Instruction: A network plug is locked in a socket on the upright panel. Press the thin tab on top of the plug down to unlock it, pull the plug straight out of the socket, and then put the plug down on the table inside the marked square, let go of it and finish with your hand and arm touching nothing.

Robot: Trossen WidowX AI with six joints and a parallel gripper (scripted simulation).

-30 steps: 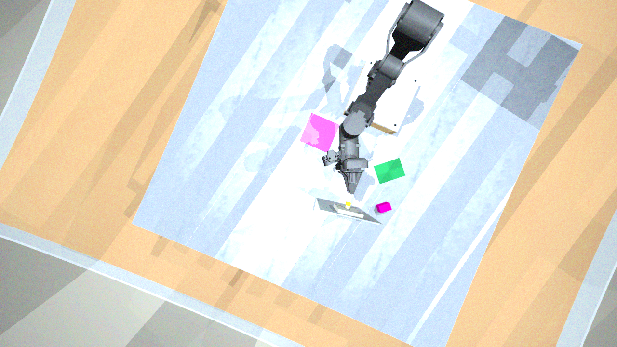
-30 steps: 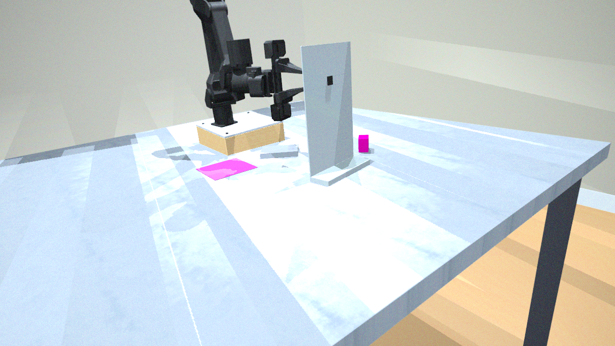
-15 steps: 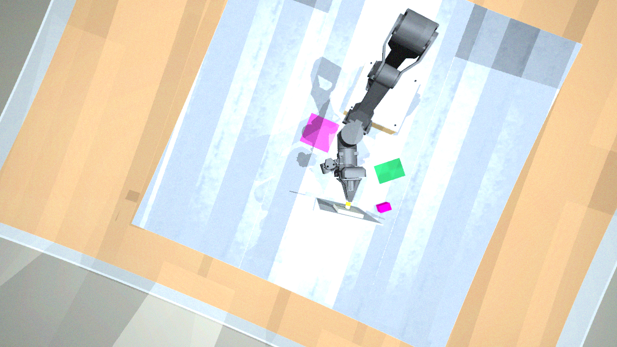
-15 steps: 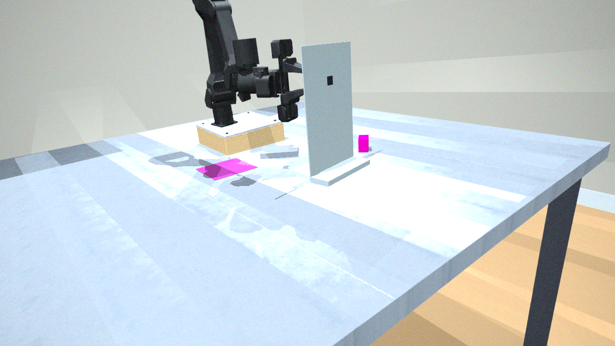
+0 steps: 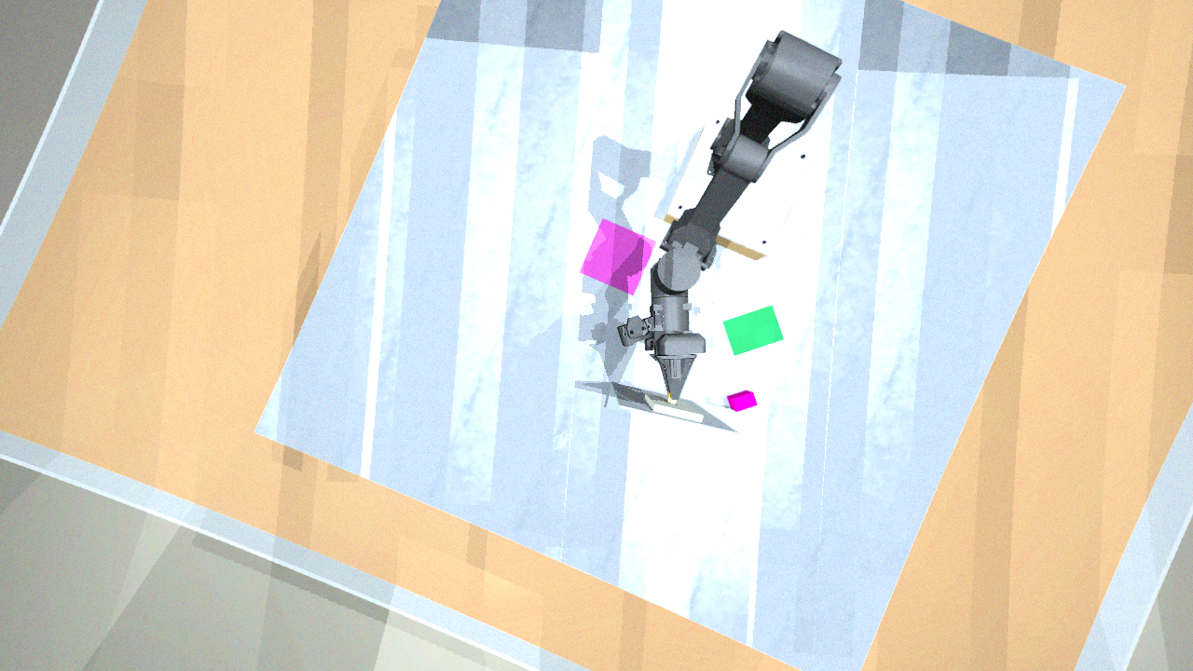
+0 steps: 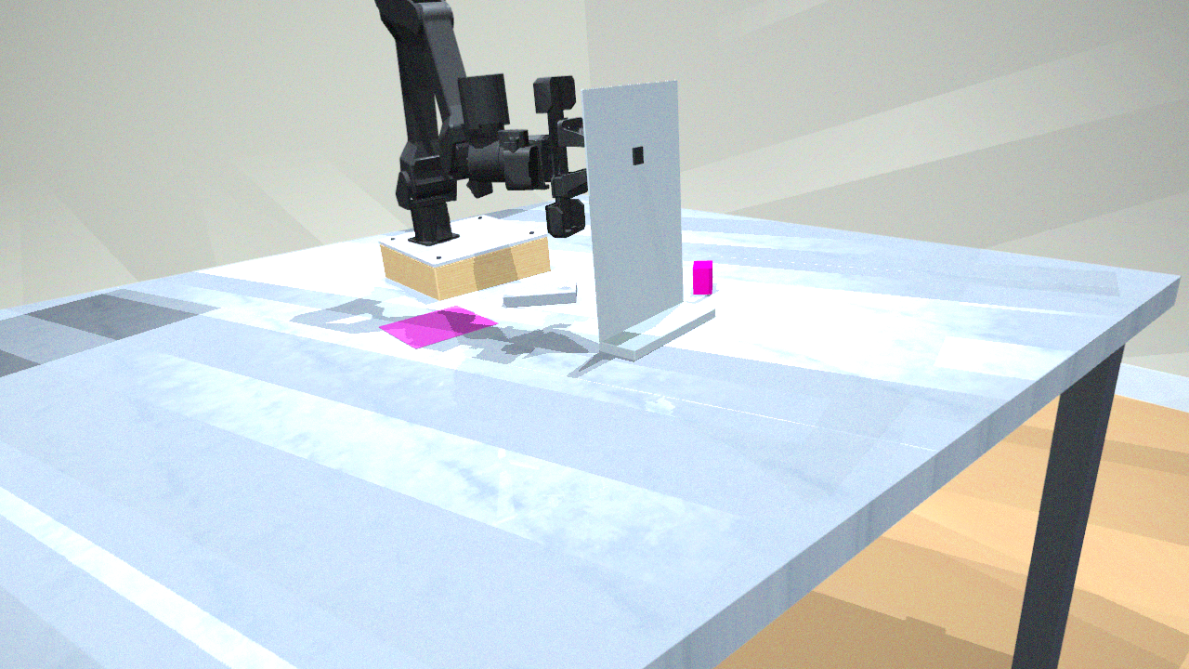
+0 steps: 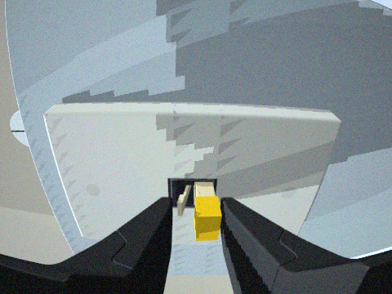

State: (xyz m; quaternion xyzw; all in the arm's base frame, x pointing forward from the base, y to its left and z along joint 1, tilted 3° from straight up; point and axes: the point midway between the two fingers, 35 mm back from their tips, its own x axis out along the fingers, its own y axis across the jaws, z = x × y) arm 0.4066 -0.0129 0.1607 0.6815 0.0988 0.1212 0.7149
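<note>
My gripper tip is now 230 mm past the magenta marked square, 140 mm to the left of it and 210 mm above it. The rest, counted from my gripper tip: flat grey plate (200 mm behind, 20 mm to the left, 200 mm below); upright grey panel (30 mm ahead, 80 mm below); green patch (160 mm behind, 160 mm to the left, 210 mm below).
</note>
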